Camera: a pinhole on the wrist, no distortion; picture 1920 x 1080 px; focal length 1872.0 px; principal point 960.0 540.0 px. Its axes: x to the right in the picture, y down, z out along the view. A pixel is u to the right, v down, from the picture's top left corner.
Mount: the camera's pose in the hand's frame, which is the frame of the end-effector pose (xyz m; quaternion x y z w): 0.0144 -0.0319 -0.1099 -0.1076 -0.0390 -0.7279 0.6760
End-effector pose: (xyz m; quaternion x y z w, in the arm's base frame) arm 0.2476 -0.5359 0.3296 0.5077 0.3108 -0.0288 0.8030
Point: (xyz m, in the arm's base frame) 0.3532 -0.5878 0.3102
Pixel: 1035.0 964.5
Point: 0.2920 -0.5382 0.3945
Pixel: 243.0 144.7
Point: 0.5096 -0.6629 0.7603
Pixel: outside the picture
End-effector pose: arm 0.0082 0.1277 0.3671 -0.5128 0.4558 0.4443 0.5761
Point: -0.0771 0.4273 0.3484
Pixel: 713.5 333.2
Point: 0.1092 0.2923 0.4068
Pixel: 1828.2 204.5
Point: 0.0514 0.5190 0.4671
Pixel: 1383.0 33.9
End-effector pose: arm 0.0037 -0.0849 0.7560 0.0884 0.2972 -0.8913 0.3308
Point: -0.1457 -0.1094 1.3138
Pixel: outside the picture
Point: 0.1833 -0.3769 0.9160
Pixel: 332.0 88.4
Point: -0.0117 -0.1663 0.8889
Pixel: 1302.9 322.2
